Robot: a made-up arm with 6 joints. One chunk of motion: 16 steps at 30 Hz.
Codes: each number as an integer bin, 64 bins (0 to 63) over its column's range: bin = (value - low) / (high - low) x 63, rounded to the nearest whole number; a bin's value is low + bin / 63 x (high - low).
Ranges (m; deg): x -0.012..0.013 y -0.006..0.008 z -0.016..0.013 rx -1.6..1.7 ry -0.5..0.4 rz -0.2..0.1
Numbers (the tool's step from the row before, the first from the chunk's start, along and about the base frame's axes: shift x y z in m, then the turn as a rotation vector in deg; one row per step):
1: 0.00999 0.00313 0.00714 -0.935 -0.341 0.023
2: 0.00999 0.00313 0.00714 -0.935 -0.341 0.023
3: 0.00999 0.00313 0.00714 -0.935 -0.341 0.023
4: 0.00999 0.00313 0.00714 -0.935 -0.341 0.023
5: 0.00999 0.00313 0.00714 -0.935 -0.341 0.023
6: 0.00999 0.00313 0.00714 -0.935 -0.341 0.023
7: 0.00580 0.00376 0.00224 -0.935 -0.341 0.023
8: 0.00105 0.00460 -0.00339 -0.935 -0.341 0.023
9: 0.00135 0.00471 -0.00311 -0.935 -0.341 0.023
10: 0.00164 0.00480 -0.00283 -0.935 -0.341 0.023
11: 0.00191 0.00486 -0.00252 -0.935 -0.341 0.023
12: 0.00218 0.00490 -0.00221 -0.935 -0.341 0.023
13: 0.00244 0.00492 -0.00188 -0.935 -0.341 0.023
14: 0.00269 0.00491 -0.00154 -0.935 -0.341 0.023
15: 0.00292 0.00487 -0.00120 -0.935 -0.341 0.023
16: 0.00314 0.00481 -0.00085 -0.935 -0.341 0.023
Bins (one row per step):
1: 55 41 50 13 11 47
2: 55 41 50 13 11 47
3: 55 41 50 13 11 47
4: 55 41 50 13 11 47
5: 55 41 50 13 11 47
6: 55 41 50 13 11 47
7: 45 44 40 13 11 47
8: 33 48 27 13 11 47
9: 34 48 28 13 11 47
10: 34 49 29 13 11 47
11: 35 49 29 13 11 47
12: 36 49 30 13 11 47
13: 36 49 31 13 11 47
14: 37 49 31 13 11 47
15: 38 49 32 13 11 47
16: 38 49 33 13 11 47

